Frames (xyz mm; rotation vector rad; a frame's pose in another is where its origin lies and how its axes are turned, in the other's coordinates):
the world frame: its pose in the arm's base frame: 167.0 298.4 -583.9 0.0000 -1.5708 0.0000
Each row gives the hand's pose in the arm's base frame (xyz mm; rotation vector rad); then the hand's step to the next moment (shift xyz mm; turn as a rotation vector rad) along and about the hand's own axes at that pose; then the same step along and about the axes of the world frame.
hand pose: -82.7 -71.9 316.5 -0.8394 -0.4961 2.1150
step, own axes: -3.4 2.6 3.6 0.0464 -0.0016 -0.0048
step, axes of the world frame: 2.4 -4.5 2.3 -0.0209 0.0379 0.0175
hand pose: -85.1 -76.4 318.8 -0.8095 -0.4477 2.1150
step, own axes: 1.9 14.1 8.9 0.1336 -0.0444 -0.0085
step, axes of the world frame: -2.1 -7.4 14.9 -0.0341 0.1332 0.0315
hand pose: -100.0 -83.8 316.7 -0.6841 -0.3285 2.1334
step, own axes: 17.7 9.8 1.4 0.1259 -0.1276 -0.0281
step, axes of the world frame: -9.6 8.2 15.9 -0.0094 0.1772 -0.0379
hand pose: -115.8 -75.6 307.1 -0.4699 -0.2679 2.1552
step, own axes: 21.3 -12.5 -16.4 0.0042 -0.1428 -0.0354
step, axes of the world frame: -15.4 24.9 -4.7 0.0178 0.0873 -0.1171
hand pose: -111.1 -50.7 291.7 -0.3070 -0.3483 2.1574
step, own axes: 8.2 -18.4 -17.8 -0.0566 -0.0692 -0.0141
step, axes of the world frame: -10.7 19.3 -15.3 0.0167 -0.0062 -0.0887
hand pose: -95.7 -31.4 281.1 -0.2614 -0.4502 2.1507
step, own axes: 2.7 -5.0 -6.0 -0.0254 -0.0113 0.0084
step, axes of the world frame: -3.5 6.2 -4.2 0.0128 -0.0166 -0.0201
